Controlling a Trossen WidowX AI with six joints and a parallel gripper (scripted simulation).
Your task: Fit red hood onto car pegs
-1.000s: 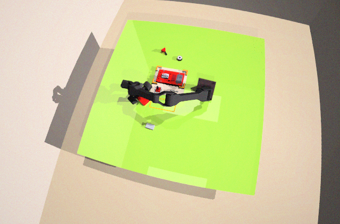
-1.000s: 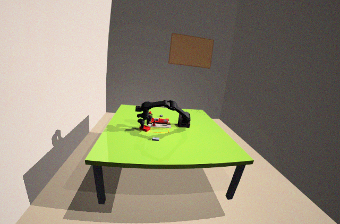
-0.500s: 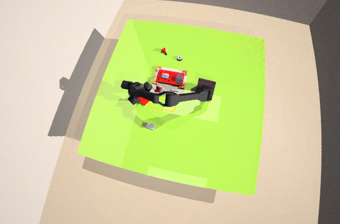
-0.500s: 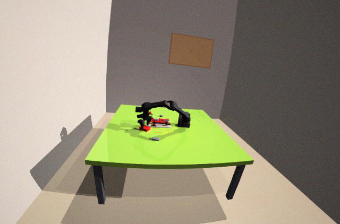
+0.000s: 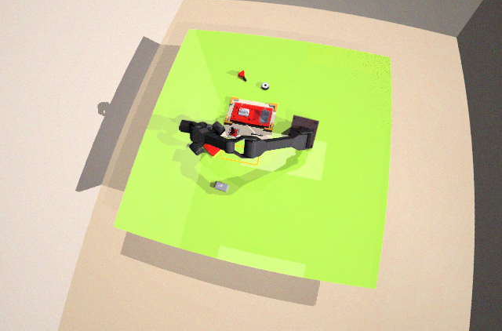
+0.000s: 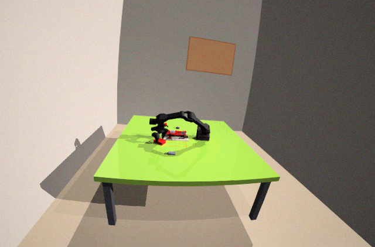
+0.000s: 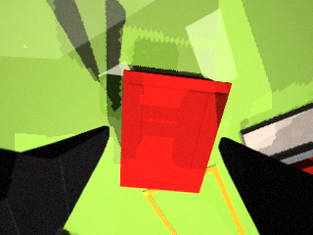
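The red hood lies right at my gripper tip. Also, from my gripper tip: wheel: 180 mm behind, 400 mm to the right, 10 mm below.
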